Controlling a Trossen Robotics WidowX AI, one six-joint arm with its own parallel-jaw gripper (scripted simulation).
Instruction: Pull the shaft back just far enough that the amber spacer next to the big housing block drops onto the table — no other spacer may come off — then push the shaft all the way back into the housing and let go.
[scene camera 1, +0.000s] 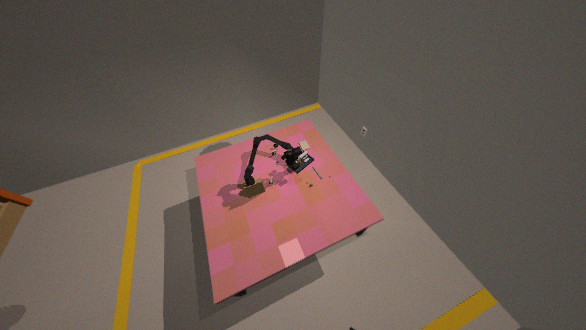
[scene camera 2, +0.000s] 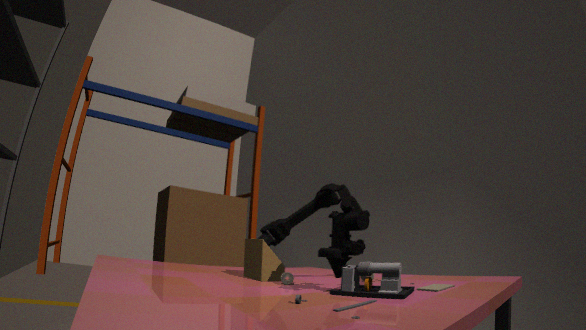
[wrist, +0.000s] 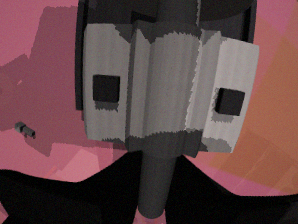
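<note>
I can see my gripper (scene camera 2: 338, 277), and the wrist view shows it too (wrist: 155, 146). There is also a grey housing block (scene camera 2: 390, 288), and in the wrist view I see the block (wrist: 165, 88) as well.
</note>
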